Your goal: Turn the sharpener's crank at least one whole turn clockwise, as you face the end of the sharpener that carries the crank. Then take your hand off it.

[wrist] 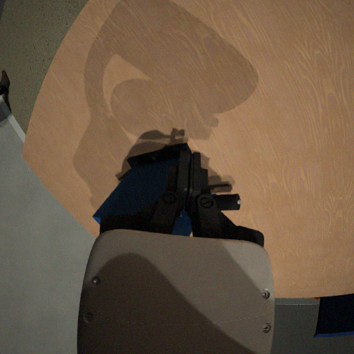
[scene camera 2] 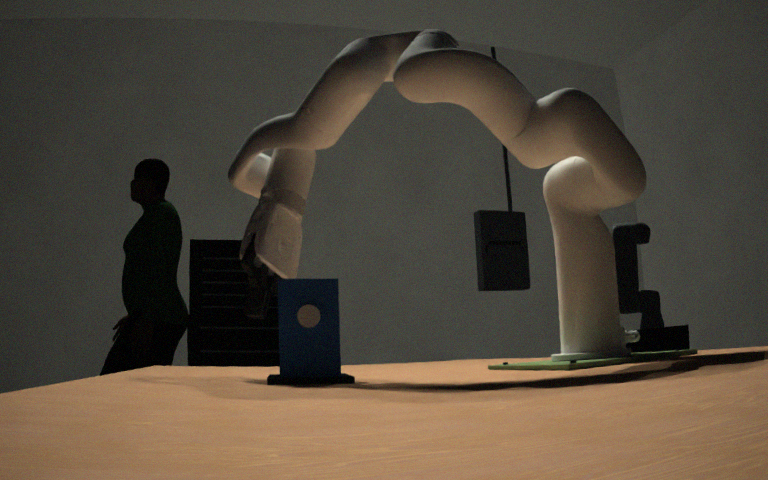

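Seen in the pictures: gripper, fingertip midpoint: [scene camera 2: 254, 317]; arm's base at its link origin: [scene camera 2: 591, 358].
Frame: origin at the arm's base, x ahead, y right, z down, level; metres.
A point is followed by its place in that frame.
Note:
The sharpener [scene camera 2: 308, 350] @(x 0.429, y 0.012, z -0.034 m) [wrist: 135, 190] is a blue block on a black base, standing upright on the table. In the scene view its face with a pale round disc shows, and no crank is visible. In the wrist view the crank's black handle [wrist: 227, 202] sticks out to the right of the fingers; the crank arm is mostly hidden behind them. My gripper [scene camera 2: 257, 313] @(x 0.466, y 0.189, z -0.085 m) [wrist: 187, 163] is shut and empty. Its fingers point down beside the crank end of the sharpener, overlapping the body's right edge in the wrist view. Whether they touch the crank cannot be told.
The wooden table [scene camera 2: 396, 441] @(x 0.512, y -0.458, z 0.007 m) [wrist: 295, 150] carries the green base plate [scene camera 2: 526, 365] @(x 0.129, y -0.007, z 0.000 m) of my arm at the right. A dark box [scene camera 2: 502, 251] hangs behind. A black cabinet [scene camera 2: 232, 305] and a person [scene camera 2: 151, 260] are beyond the table. A dark blue object [wrist: 336, 315] lies past the table's edge.

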